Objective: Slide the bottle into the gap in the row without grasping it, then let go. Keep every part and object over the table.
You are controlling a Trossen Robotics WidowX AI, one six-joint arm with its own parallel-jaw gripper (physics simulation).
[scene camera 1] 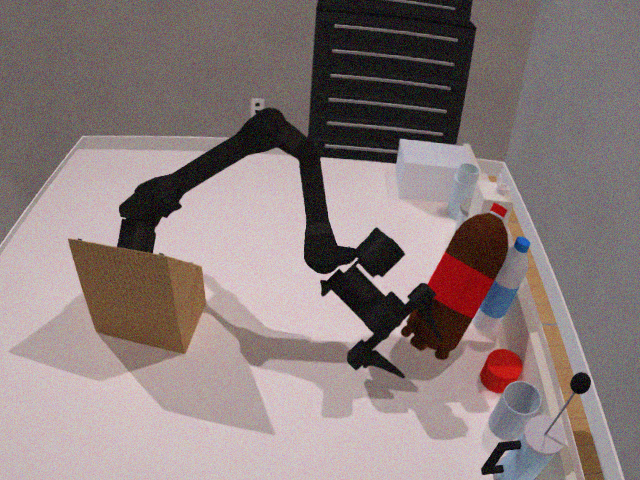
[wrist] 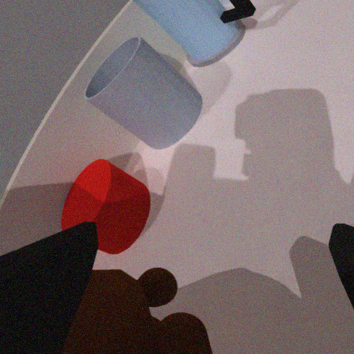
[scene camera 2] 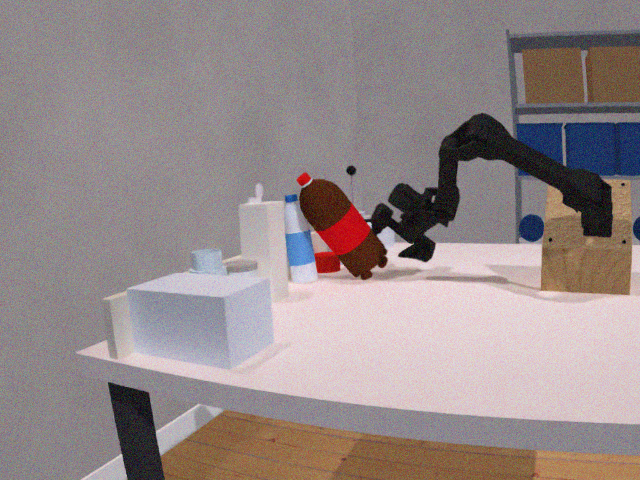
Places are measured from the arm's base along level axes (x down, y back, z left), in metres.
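Pixels of known places: gripper, between the fingertips: (scene camera 1: 423,359) (scene camera 2: 385,245); arm's base, origin of its link: (scene camera 1: 133,253) (scene camera 2: 598,224).
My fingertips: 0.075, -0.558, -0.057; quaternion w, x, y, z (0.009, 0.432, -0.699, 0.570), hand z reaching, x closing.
Ahead of a thing's pixels: the offset from my fingertips to its top centre, as dx, dy, dz. Level surfaces: height alone.
A large brown bottle with a red label and red cap (scene camera 1: 460,284) (scene camera 2: 346,229) (wrist: 110,310) is tilted, its top towards the row and its foot on the table @[dx +0.069] (scene camera 1: 289,392) (scene camera 2: 439,351). My gripper (scene camera 1: 422,358) (scene camera 2: 383,237) (wrist: 219,237) is open, with nothing between its fingers. One finger overlaps the bottle's lower part in scene camera 1; contact is unclear. The row holds a blue-capped bottle @[-0.150, -0.149, +0.186] (scene camera 1: 501,294) (scene camera 2: 300,248), a red round tin @[+0.024, -0.165, +0.036] (scene camera 1: 501,370) (scene camera 2: 327,262) (wrist: 107,207) and a grey-blue cup @[-0.016, -0.182, -0.074] (scene camera 1: 511,413) (wrist: 155,100). The brown bottle's top is close to the blue-capped bottle.
A press jug with a black handle @[-0.215, -0.180, -0.187] (scene camera 1: 527,457) (wrist: 205,35) stands beyond the cup. A cream carton @[-0.186, -0.118, +0.363] (scene camera 1: 493,198) (scene camera 2: 263,242), a glass jar @[-0.073, -0.087, +0.574] (scene camera 1: 461,193) and a pale box @[-0.041, -0.007, +0.680] (scene camera 1: 429,173) (scene camera 2: 180,322) stand at the other end. A wooden block (scene camera 1: 136,297) (scene camera 2: 584,266) stands by the arm's base.
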